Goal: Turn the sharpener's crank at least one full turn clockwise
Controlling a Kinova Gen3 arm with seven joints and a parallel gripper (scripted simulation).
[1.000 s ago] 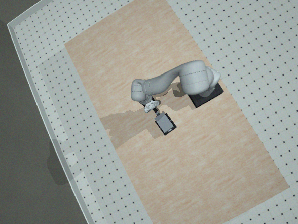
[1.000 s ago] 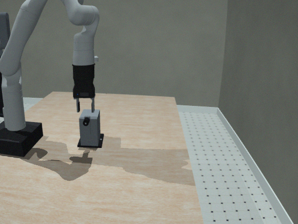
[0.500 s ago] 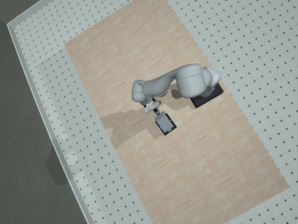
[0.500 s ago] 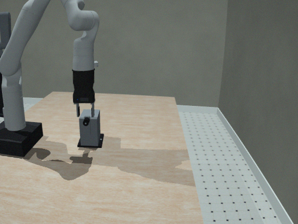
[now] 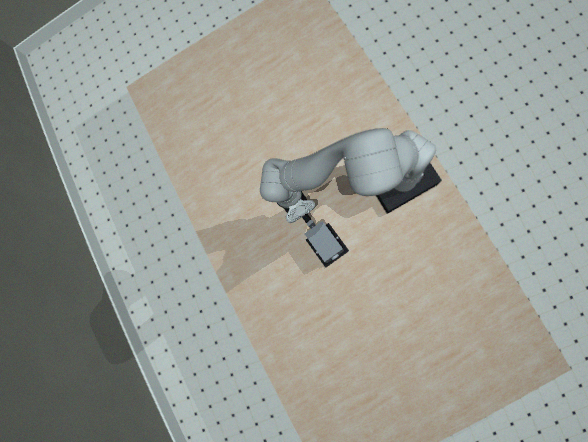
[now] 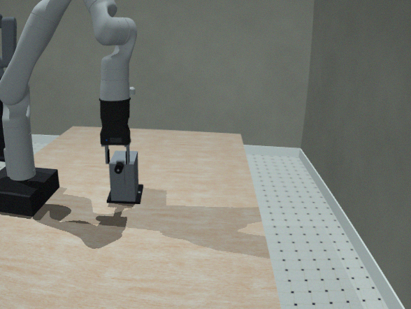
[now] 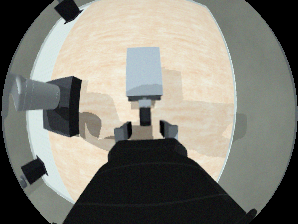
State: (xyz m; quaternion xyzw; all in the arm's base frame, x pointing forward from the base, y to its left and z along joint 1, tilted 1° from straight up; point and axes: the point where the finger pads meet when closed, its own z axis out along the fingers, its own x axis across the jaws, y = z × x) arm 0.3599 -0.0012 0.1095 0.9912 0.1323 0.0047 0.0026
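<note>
My gripper is now 40 mm above the sharpener crank, 20 mm to the right of it and 10 mm past it.
</note>
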